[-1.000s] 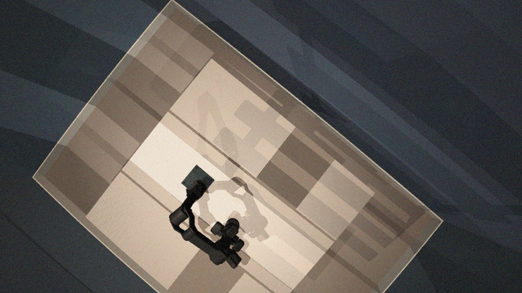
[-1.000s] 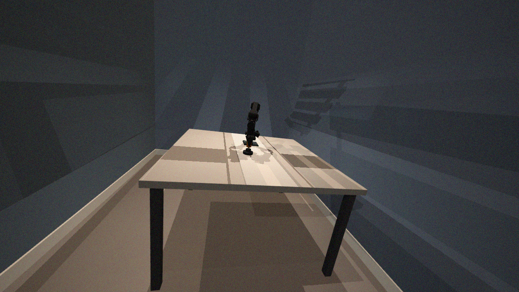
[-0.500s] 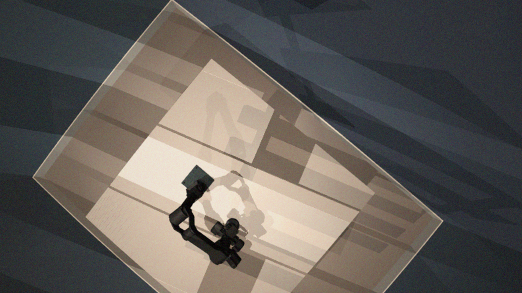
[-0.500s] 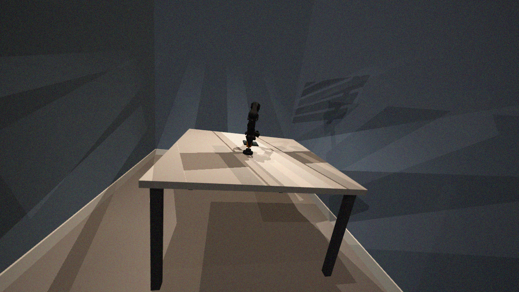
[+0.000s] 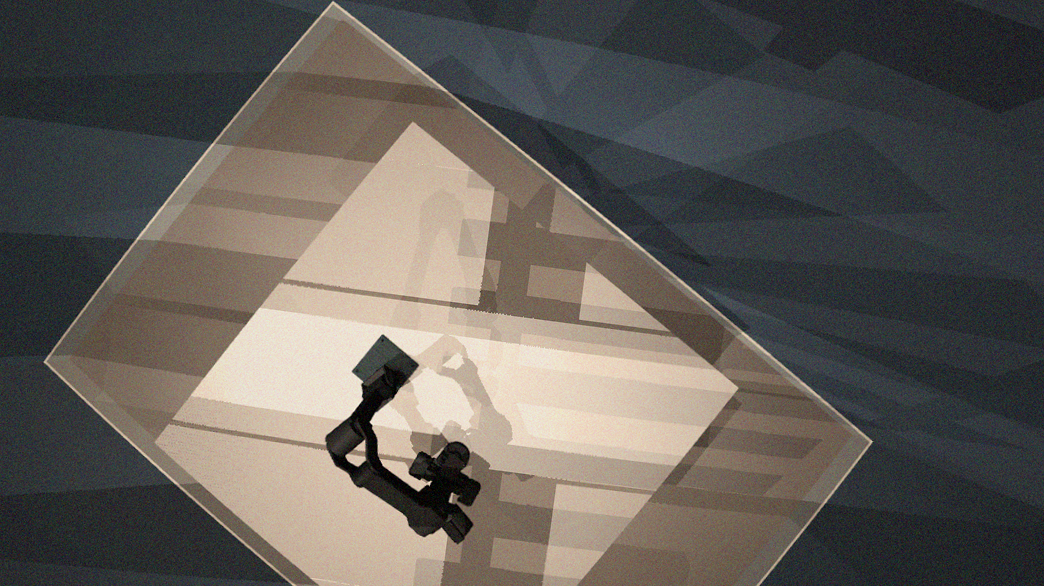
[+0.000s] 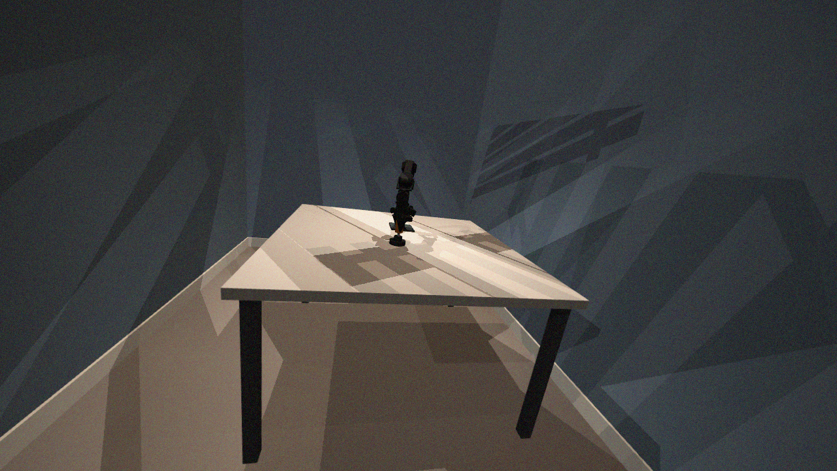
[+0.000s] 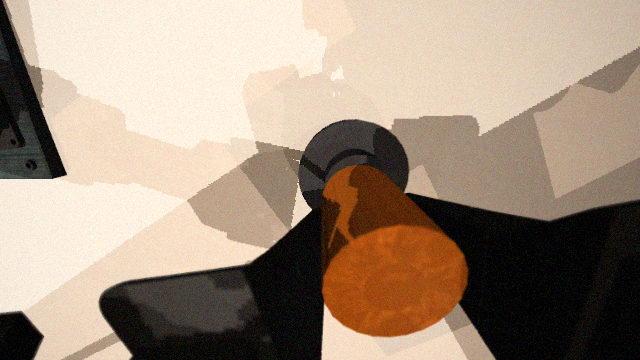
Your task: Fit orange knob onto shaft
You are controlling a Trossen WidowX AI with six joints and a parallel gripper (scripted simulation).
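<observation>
Right now my gripper tip is 30 mm below the orange knob. From my gripper tip the other things lie so: round pedestal: 40 mm below.
</observation>
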